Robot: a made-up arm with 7 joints. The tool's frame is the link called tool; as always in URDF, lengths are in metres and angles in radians. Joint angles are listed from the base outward. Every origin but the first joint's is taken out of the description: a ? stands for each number. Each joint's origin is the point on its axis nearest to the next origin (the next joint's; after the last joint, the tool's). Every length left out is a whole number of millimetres.
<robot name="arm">
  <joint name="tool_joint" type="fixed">
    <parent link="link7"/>
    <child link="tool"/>
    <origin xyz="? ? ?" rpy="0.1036 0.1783 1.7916"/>
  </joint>
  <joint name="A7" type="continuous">
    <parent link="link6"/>
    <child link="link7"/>
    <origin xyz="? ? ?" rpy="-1.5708 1.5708 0"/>
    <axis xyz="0 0 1"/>
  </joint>
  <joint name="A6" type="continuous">
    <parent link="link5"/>
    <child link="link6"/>
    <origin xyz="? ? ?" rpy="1.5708 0 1.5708"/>
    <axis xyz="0 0 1"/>
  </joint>
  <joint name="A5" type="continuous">
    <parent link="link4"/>
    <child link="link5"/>
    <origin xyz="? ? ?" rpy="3.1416 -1.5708 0"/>
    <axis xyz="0 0 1"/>
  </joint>
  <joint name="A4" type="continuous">
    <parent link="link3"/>
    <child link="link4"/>
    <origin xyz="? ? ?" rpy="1.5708 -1.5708 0"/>
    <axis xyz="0 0 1"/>
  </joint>
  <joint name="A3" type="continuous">
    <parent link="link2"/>
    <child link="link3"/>
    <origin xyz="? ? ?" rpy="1.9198 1.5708 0"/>
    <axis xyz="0 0 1"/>
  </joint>
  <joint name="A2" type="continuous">
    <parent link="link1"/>
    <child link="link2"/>
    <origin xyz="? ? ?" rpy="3.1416 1.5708 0"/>
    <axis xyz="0 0 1"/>
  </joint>
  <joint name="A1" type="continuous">
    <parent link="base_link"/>
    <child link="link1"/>
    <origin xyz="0.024 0.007 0.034" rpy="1.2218 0 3.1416"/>
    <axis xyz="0 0 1"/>
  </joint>
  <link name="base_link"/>
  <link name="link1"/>
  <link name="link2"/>
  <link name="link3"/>
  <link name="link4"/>
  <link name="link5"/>
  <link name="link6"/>
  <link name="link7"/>
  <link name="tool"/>
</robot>
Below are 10 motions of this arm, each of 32 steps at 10 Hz.
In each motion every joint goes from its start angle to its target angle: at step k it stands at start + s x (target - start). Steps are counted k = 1, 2, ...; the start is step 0. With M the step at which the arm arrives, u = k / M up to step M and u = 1 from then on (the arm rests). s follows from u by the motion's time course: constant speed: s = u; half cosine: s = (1 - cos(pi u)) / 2; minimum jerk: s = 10 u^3 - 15 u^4 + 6 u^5.
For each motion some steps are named. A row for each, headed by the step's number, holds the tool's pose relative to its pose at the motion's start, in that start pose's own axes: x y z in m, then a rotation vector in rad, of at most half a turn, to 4 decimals.
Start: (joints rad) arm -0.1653 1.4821 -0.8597 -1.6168 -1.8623 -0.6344 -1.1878
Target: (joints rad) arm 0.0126 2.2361 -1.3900 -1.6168 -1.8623 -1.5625 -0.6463
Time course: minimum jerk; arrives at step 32
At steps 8, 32:
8: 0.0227 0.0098 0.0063 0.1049 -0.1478 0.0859
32: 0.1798 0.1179 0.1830 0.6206 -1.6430 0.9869

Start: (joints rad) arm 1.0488 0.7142 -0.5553 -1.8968 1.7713 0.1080 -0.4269
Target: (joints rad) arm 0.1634 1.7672 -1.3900 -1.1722 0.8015 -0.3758 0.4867
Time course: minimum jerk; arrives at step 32
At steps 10, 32:
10: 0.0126 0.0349 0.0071 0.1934 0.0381 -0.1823
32: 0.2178 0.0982 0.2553 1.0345 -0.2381 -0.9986

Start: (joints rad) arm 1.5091 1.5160 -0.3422 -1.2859 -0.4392 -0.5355 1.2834
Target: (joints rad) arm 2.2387 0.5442 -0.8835 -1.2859 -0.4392 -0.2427 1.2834
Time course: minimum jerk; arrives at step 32
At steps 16, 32:
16: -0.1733 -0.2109 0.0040 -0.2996 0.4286 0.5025
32: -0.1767 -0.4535 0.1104 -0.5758 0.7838 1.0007

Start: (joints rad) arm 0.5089 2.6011 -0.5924 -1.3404 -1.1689 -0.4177 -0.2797
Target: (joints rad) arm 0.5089 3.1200 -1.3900 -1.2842 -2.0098 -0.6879 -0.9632
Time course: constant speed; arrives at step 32
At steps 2, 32:
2: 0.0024 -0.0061 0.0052 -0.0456 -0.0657 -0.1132
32: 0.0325 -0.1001 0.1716 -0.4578 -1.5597 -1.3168

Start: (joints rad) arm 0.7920 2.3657 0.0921 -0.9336 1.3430 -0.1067 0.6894
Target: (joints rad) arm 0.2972 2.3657 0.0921 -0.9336 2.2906 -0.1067 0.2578
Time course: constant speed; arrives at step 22
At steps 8, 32:
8: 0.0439 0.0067 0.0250 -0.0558 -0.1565 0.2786
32: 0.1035 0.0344 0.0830 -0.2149 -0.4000 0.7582

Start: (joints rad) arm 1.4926 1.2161 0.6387 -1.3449 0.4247 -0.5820 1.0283
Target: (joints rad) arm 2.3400 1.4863 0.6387 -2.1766 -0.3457 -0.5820 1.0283
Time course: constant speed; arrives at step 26
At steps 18, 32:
18: -0.0736 -0.0857 0.0133 -0.5242 0.7351 -0.5583
32: -0.1147 -0.1241 0.0478 -0.8514 0.9882 -0.6611

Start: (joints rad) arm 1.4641 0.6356 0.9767 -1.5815 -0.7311 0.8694 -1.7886
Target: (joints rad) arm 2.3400 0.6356 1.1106 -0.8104 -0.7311 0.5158 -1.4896
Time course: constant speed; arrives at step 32
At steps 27, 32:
27: -0.0766 -0.2835 -0.0263 -0.3982 -0.0306 -0.6860
32: -0.1290 -0.3217 -0.0160 -0.4936 -0.0037 -0.7903

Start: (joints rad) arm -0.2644 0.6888 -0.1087 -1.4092 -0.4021 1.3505 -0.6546
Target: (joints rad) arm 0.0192 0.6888 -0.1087 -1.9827 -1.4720 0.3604 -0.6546
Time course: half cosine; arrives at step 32
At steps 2, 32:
2: -0.0002 0.0000 0.0006 0.0145 -0.0071 0.0014
32: -0.0322 0.0218 0.0749 1.4338 -0.6764 -0.2298

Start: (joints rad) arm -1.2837 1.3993 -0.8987 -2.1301 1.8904 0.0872 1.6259
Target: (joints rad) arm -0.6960 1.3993 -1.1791 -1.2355 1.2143 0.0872 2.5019
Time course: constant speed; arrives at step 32
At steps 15, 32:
15: 0.1283 0.0553 0.0851 -0.1125 -0.5471 0.4175
32: 0.1762 0.1647 0.2404 -0.1489 -1.2278 0.7258

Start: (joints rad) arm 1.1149 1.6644 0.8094 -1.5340 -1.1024 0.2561 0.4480
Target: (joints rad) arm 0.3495 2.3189 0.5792 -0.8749 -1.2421 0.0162 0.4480
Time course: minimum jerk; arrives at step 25
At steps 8, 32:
8: -0.0117 0.0342 -0.0275 0.0861 0.0077 -0.0617
32: -0.1252 0.2482 -0.0309 0.4391 0.3274 -0.3596

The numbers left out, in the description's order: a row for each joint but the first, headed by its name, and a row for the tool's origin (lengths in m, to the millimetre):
tool: 0.018 -0.02 0
A7: -0.008 -0.002 0
A6: -0.001 -0.009 0
A5: -0.256 -0.056 0
A4: -0.02 0.008 0
A3: 0.043 0.172 0
A2: 0.044 -0.003 0

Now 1 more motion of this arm.
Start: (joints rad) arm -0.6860 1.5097 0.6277 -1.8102 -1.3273 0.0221 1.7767
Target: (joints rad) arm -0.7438 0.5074 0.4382 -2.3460 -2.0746 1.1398 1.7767
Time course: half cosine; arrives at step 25
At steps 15, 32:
15: -0.0243 -0.0808 0.0385 0.7776 -0.3247 0.2429
32: -0.0007 -0.1015 0.0560 1.2826 -0.4946 0.3642

